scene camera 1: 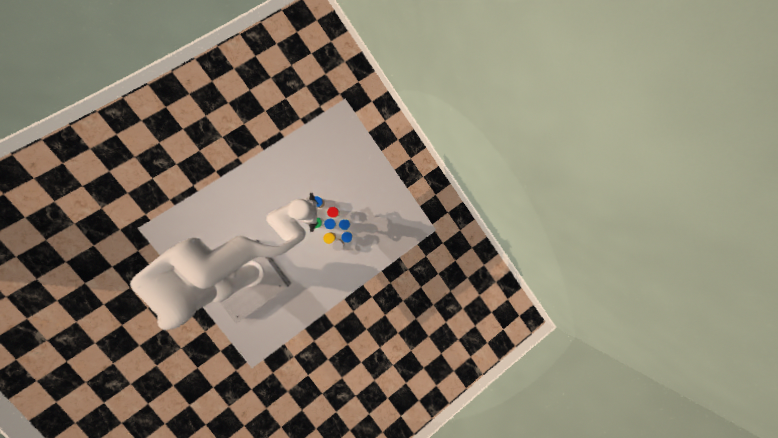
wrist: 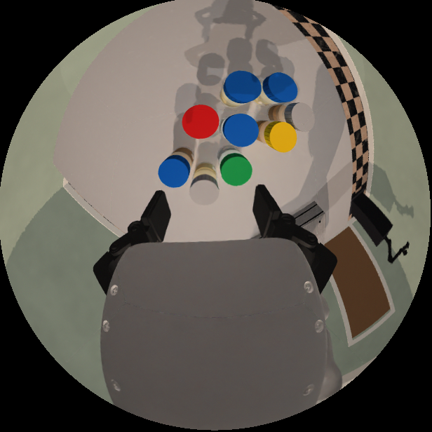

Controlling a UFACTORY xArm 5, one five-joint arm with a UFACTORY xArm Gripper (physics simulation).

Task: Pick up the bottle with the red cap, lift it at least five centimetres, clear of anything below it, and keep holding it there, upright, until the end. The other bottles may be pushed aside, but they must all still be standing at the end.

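Seen in the pictures: arm's base, origin of the base link: (scene camera 1: 250, 273).
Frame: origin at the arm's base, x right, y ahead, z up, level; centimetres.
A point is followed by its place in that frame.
Observation:
The bottle with the red cap (scene camera 1: 332, 212) {x -1.0, y 50.9, z 3.8 cm} (wrist: 200, 121) stands upright among the other bottles. My gripper (scene camera 1: 312, 212) {x -4.4, y 44.8, z 14.0 cm} (wrist: 210, 199) is open and empty. In the wrist view the red cap lies beyond the fingertips, slightly left of their middle. A white-capped bottle (wrist: 204, 191) stands between the fingertips and the red cap; the arm hides it in the scene view. A blue-capped bottle (scene camera 1: 319, 201) {x -9.3, y 48.9, z 3.7 cm} (wrist: 174, 171) is near the left finger, and a green-capped bottle (scene camera 1: 319, 223) {x -0.2, y 42.3, z 3.7 cm} (wrist: 236, 169) near the right finger. Another blue-capped bottle (scene camera 1: 329, 223) {x 2.7, y 46.3, z 3.8 cm} (wrist: 240, 130) stands right beside the red one.
Two blue-capped bottles (scene camera 1: 344, 224) {x 7.6, y 52.1, z 3.7 cm} (wrist: 242, 87) (scene camera 1: 346, 237) {x 13.7, y 49.0, z 3.8 cm} (wrist: 280, 87) stand farther out. A yellow-capped bottle (scene camera 1: 329, 237) {x 8.5, y 42.1, z 3.7 cm} (wrist: 283, 137) and another white-capped bottle (scene camera 1: 338, 244) {x 14.1, y 43.6, z 3.7 cm} (wrist: 302, 117) stand at the right in the wrist view. All stand on the pale table (scene camera 1: 304, 157) {x -35.0, y 55.8, z -6.8 cm} (wrist: 120, 100).

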